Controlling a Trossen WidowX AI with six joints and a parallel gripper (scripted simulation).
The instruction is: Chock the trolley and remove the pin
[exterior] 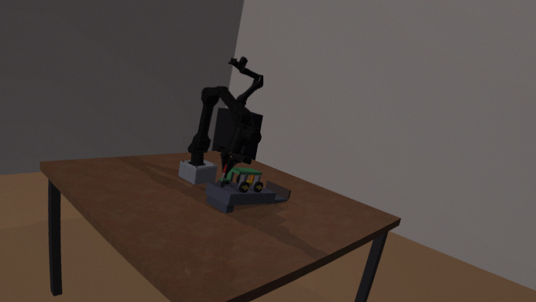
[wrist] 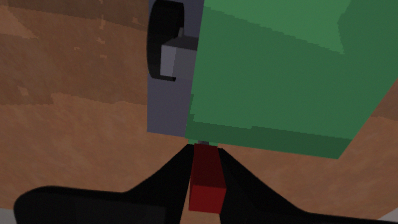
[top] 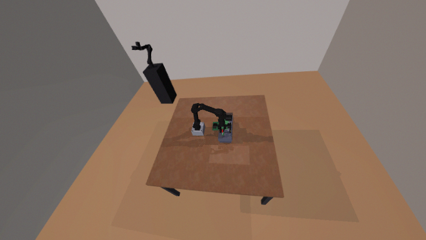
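Right now the green tray is 180 mm to the left of my gripper tip, 150 mm below it and 120 mm behind it. The rest, counted from my gripper tip: stop pin (right at my gripper tip); grey ramp (100 mm to the left, 100 mm below, 20 mm ahead); trolley (100 mm to the left, 30 mm below, 20 mm ahead).
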